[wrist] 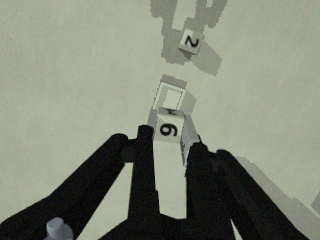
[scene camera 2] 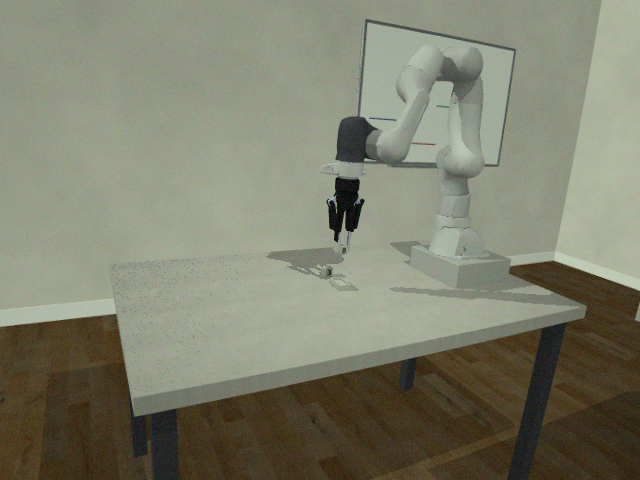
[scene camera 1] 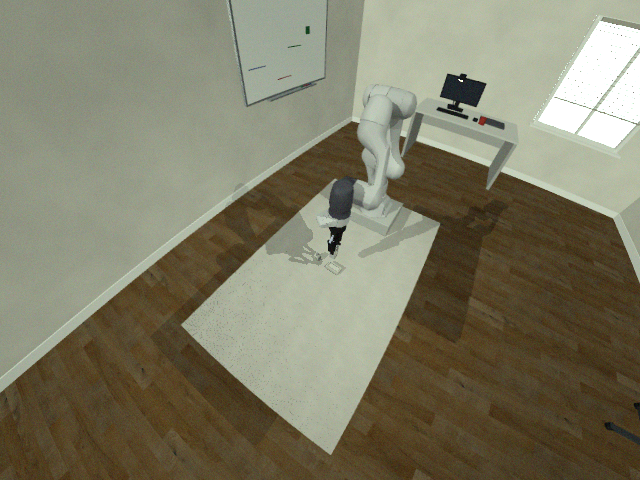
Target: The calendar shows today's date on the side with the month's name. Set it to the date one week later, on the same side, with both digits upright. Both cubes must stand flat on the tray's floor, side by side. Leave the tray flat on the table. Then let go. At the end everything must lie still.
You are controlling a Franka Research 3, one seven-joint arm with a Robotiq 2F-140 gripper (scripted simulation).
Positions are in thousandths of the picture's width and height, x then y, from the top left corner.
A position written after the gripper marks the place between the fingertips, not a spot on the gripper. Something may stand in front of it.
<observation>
In view: the gripper (scene camera 2: 534,522).
The gripper shows as well in the wrist view (wrist: 527,515).
</observation>
